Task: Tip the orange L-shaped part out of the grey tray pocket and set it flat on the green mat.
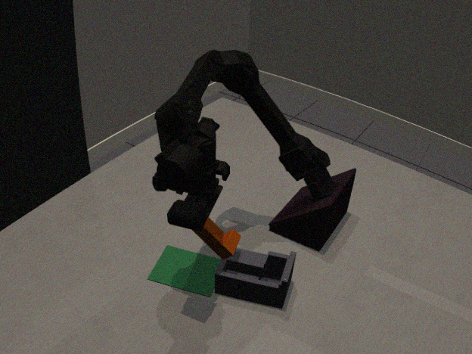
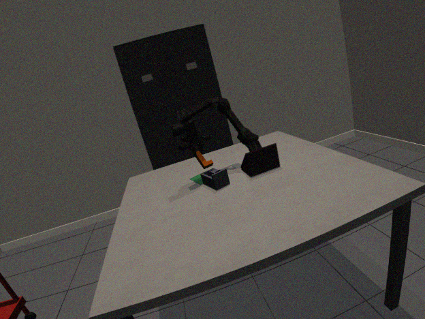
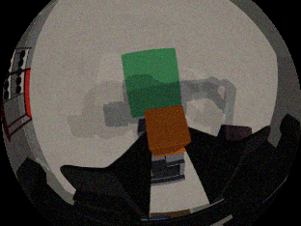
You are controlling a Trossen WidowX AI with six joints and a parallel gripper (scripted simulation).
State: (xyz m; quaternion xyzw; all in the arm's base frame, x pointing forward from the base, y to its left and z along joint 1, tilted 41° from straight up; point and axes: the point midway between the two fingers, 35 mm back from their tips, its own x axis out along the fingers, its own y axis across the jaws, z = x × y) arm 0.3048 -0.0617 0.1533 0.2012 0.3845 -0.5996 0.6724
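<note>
My gripper tip is 10 mm short of the green mat, 40 mm to the left of it and 170 mm above it. Also, from my gripper tip: orange L-shaped part 20 mm behind, 30 mm to the left, 30 mm below.
</note>
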